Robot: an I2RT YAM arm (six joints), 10 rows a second.
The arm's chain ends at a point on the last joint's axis. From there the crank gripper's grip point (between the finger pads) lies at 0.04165 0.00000 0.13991 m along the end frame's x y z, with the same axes.
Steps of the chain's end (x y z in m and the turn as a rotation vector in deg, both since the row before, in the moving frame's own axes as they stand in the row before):
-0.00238 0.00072 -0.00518 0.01 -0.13 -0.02
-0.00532 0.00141 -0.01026 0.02 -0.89 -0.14
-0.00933 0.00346 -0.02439 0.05 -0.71 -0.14
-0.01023 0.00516 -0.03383 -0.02 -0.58 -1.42
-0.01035 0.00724 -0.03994 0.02 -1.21 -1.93
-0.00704 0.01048 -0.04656 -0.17 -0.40 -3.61
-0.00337 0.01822 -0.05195 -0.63 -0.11 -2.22
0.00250 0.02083 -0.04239 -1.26 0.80 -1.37
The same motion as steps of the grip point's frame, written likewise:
-0.00270 0.00068 -0.00509 0.01 -0.13 -0.02
-0.00750 0.00126 -0.00963 0.02 -0.89 -0.14
-0.01107 0.00324 -0.02388 0.05 -0.71 -0.14
-0.01166 0.00419 -0.03342 -0.02 -0.58 -1.42
-0.01334 0.00584 -0.03909 0.02 -1.21 -1.93
-0.00809 0.00830 -0.04627 -0.17 -0.40 -3.61
-0.00364 0.01815 -0.05187 -0.63 -0.11 -2.22
0.00447 0.02288 -0.04301 -1.26 0.80 -1.37

